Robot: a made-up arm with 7 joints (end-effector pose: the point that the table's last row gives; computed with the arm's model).
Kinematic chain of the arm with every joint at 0, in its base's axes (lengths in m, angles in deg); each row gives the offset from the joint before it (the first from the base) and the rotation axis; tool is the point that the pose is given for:
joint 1: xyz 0 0.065 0 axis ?
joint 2: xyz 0 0.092 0 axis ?
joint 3: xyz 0 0 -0.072 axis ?
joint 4: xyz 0 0 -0.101 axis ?
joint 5: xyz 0 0 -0.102 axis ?
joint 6: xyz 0 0 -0.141 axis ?
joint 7: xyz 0 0 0 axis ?
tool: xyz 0 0 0
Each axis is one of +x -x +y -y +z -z.
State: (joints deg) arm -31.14 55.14 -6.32 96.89 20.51 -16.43 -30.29
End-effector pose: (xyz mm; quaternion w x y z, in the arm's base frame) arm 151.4 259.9 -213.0 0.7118 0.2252 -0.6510 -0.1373
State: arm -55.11 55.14 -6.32 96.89 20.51 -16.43 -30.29
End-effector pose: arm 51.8 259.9 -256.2 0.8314 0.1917 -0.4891 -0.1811
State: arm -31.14 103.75 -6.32 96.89 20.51 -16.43 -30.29
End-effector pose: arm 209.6 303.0 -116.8 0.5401 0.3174 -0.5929 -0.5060
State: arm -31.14 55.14 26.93 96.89 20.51 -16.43 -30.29
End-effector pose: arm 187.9 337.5 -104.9 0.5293 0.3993 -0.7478 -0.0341
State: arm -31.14 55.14 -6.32 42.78 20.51 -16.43 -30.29
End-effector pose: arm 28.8 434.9 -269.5 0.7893 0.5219 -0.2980 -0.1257
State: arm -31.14 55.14 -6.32 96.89 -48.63 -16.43 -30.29
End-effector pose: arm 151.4 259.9 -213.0 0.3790 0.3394 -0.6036 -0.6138
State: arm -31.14 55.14 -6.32 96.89 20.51 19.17 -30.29
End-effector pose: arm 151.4 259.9 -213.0 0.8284 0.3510 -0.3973 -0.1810
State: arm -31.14 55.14 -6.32 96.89 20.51 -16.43 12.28
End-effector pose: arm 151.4 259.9 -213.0 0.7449 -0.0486 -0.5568 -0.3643
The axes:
joint 1: -y
joint 2: +x
joint 3: +z
joint 4: -y
joint 5: +z
joint 6: +y
joint 7: -x

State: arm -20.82 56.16 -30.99 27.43 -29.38 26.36 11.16
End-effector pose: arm -4.3 447.7 -281.2 0.7096 0.3508 0.3655 -0.4897
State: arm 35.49 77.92 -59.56 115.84 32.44 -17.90 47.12
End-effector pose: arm 205.4 183.1 -97.2 0.4560 -0.2819 -0.4403 -0.7203
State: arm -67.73 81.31 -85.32 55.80 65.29 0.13 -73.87
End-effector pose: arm -220.3 432.8 -107.9 0.5821 0.5351 0.2612 -0.5536
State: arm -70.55 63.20 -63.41 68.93 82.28 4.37 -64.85
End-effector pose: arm -247.6 298.0 -195.1 0.7707 0.4733 0.3809 -0.1923
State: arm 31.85 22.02 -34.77 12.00 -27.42 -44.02 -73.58
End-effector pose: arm 241.9 284.3 -310.7 0.4670 0.4737 -0.7369 -0.1203
